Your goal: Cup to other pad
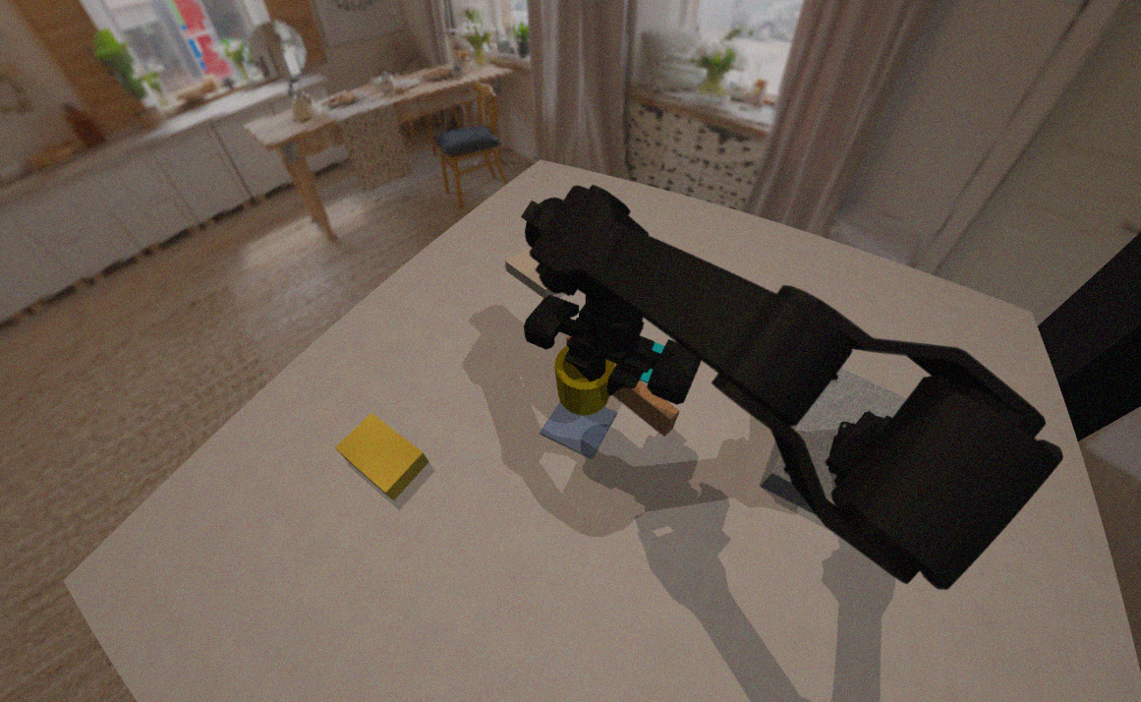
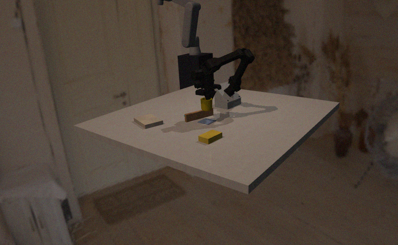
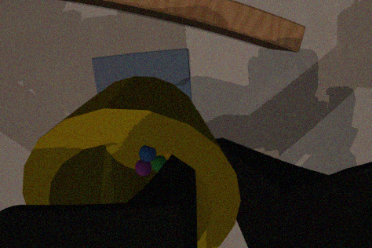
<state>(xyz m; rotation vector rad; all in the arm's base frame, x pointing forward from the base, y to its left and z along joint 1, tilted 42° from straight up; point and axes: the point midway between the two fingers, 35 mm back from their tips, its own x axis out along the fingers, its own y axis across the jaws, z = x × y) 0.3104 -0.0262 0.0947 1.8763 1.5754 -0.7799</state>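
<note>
Now: gripper tip 90 mm above the wooden bar and 80 mm to the left of it. Also, from my gripper tip: grey-blue pad 120 mm below, 30 mm ahead; then yellow cup 20 mm ahead.
</note>
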